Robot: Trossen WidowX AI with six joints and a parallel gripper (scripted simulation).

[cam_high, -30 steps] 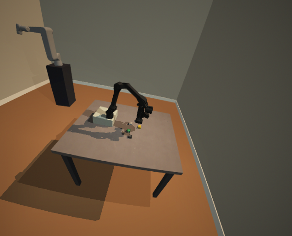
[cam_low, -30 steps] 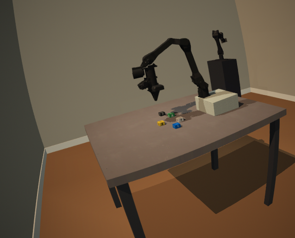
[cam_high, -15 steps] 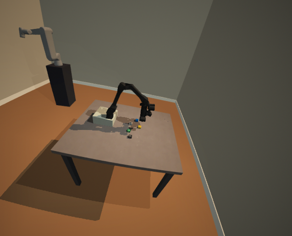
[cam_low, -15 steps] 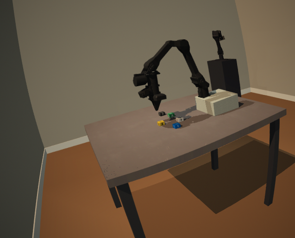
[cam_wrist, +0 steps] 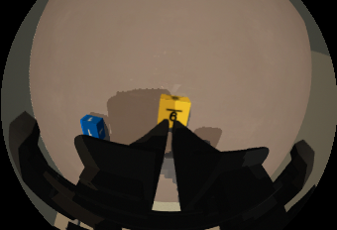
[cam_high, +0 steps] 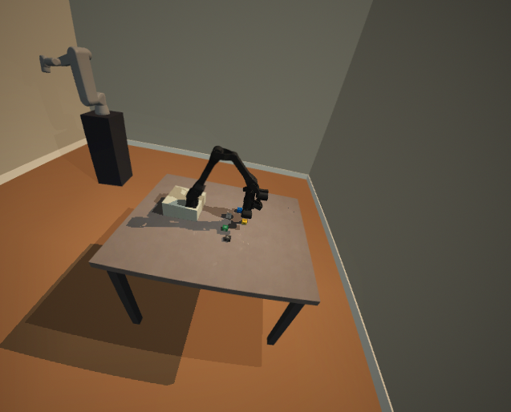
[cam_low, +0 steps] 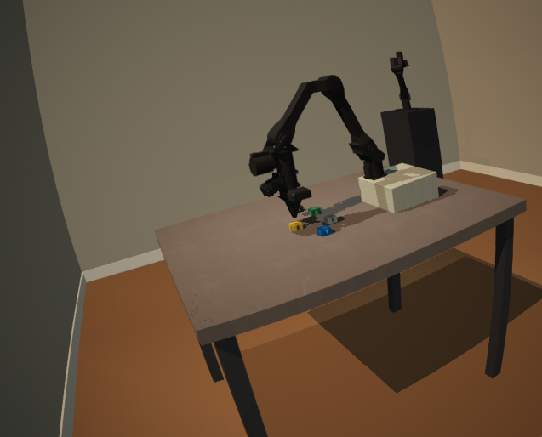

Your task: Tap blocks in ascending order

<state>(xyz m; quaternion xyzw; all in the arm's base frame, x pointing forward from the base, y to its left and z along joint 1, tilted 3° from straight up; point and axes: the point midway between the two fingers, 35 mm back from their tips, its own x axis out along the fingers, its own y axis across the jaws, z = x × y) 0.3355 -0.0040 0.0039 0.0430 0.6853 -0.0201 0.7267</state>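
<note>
My gripper tip is now 3 cm above the yellow block. Round my gripper tip: white block (10 cm behind, 4 cm to the left, 3 cm below); blue block (3 cm behind, 11 cm to the left, 3 cm below); green block (12 cm behind, 8 cm to the right, 3 cm below).
</note>
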